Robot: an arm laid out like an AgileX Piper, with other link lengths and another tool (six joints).
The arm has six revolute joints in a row. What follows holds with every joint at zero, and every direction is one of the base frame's. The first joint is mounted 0.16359 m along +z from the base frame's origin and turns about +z. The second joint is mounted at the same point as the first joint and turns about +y. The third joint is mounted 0.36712 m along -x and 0.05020 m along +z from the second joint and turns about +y. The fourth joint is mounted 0.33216 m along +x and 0.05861 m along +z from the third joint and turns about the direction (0.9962, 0, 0.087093). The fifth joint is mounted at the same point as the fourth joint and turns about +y. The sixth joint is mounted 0.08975 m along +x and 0.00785 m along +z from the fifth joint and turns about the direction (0.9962, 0, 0.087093). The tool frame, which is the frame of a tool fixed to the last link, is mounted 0.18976 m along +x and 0.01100 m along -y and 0.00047 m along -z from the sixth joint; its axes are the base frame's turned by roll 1.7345, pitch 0.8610 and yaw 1.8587 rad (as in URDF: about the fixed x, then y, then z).
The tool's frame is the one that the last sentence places.
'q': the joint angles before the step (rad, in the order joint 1, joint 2, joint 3, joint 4, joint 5, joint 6). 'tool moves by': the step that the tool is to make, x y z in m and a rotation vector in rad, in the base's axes. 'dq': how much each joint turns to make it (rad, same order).
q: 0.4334, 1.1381, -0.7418, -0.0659, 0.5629, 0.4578
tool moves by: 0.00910, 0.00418, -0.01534, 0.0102, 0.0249, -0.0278
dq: -0.0001, 0.0531, 0.0000, -0.0086, -0.0333, 0.0425
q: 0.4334, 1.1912, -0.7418, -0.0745, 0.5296, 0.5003
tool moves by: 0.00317, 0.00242, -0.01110, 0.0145, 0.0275, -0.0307
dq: 0.0000, 0.0327, -0.0001, -0.0009, -0.0123, 0.0407
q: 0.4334, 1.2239, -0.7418, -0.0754, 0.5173, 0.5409
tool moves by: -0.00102, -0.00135, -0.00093, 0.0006, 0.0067, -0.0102
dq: 0.0000, 0.0000, 0.0000, -0.0063, 0.0065, 0.0153
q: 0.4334, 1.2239, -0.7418, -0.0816, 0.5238, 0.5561
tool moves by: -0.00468, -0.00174, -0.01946, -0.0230, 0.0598, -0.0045
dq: 0.0001, 0.0404, 0.0000, 0.0046, 0.0236, 0.0013
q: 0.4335, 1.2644, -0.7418, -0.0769, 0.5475, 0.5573
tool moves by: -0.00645, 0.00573, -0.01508, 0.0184, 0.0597, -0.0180
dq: 0.0000, 0.0332, 0.0000, 0.0499, 0.0132, -0.0052
